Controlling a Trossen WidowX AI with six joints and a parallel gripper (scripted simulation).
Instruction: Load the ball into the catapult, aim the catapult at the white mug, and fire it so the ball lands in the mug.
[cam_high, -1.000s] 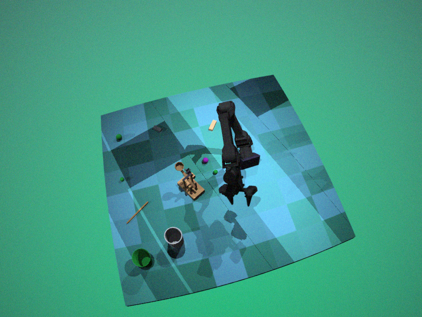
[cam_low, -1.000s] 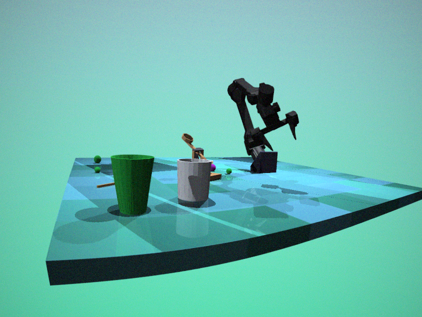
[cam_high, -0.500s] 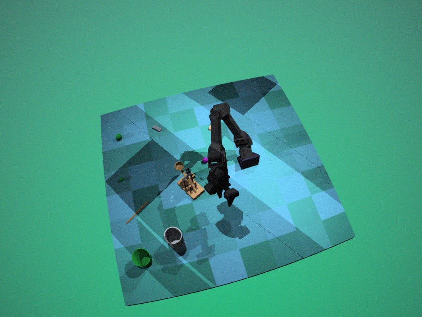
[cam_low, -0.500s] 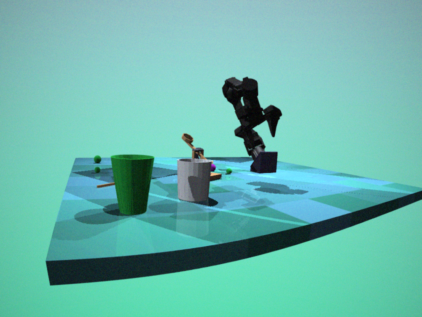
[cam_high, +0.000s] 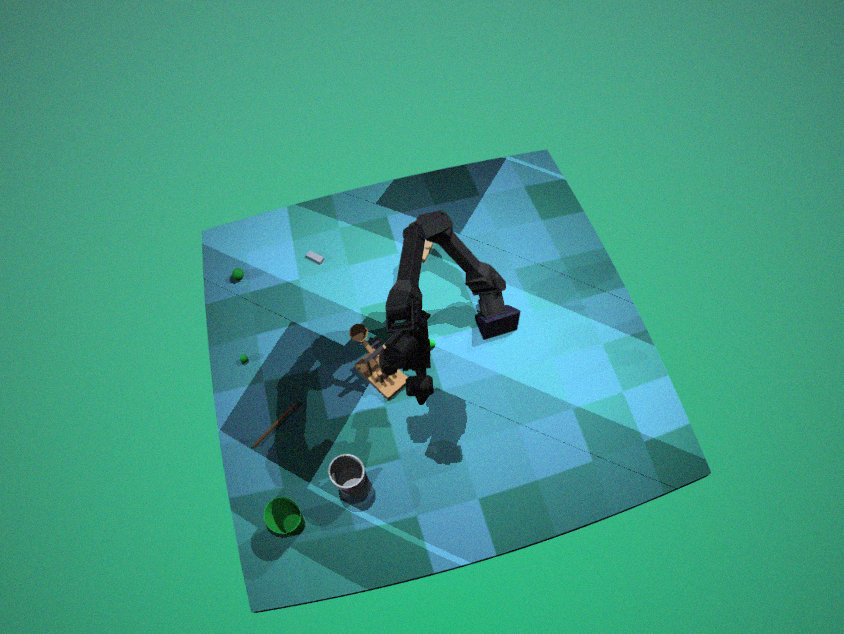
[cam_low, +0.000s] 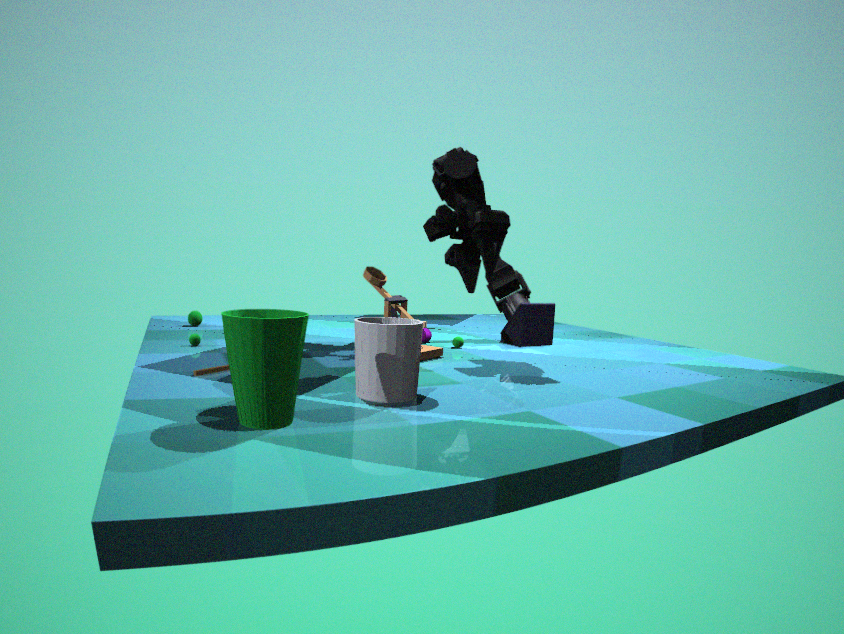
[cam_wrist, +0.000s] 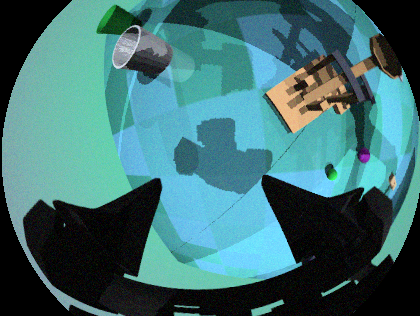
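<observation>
The wooden catapult is 18 cm to the right of my gripper tip, 9 cm ahead of it and 7 cm below it. The rest, counted from my gripper tip: white mug: 22 cm ahead, 15 cm to the left, 12 cm below; then purple ball: 28 cm to the right, 13 cm below, 3 cm behind; then thin stick: 41 cm ahead, 14 cm below, 5 cm to the right.
</observation>
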